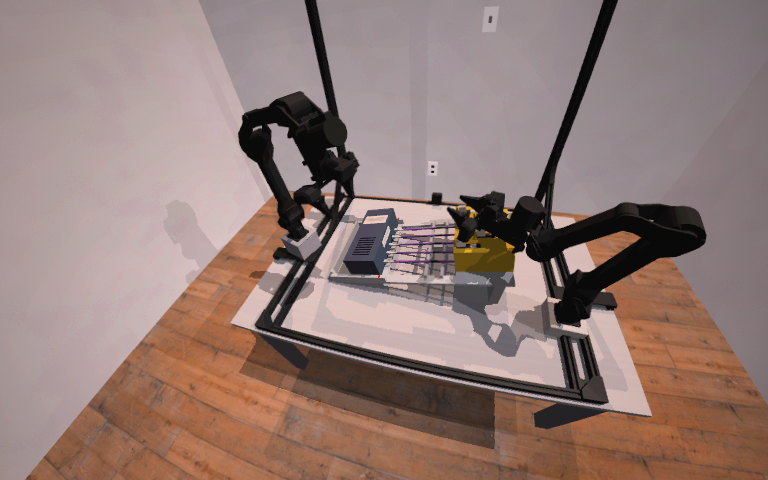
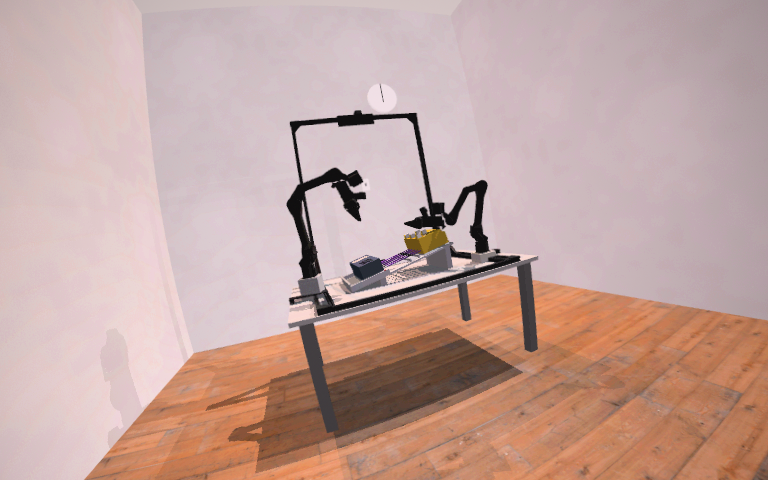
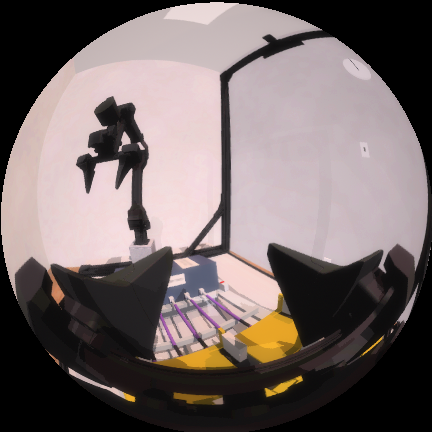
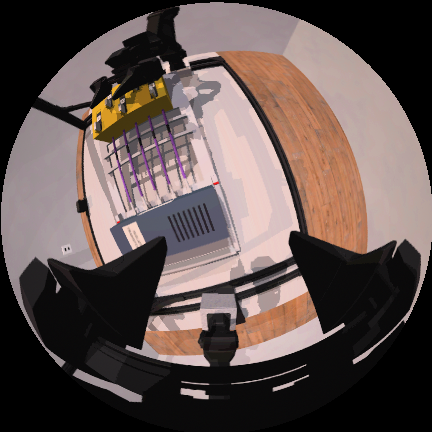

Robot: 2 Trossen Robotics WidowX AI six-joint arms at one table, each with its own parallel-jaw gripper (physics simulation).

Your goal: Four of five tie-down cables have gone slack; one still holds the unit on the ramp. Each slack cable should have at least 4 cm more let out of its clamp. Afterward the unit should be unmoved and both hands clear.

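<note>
The dark blue unit point(image 1: 368, 249) point(image 2: 368, 267) point(image 3: 200, 270) point(image 4: 160, 220) sits at the low end of the pale ramp point(image 1: 419, 279). Purple cables point(image 1: 419, 245) point(image 3: 205, 312) point(image 4: 159, 142) run from it to the yellow clamp block point(image 1: 481, 259) point(image 2: 424, 242) point(image 3: 270, 335) point(image 4: 140, 117) at the high end. One grey clamp lever point(image 3: 234, 346) shows below and between my left fingers. My left gripper point(image 1: 456, 204) point(image 2: 405, 223) point(image 3: 220, 251) is open and empty, low over the block, hiding several levers. My right gripper point(image 2: 359, 219) point(image 3: 100, 190) point(image 4: 229, 240) is open and empty, high beyond the unit. I cannot tell which cables are slack.
The ramp stands on a white table point(image 1: 362, 322) edged by black rails point(image 1: 419, 365). Black frame posts point(image 1: 322, 56) point(image 3: 226, 150) rise behind it. Red marks point(image 4: 216, 183) show beside the unit's upper edge. Pale crossbars lie under the cables.
</note>
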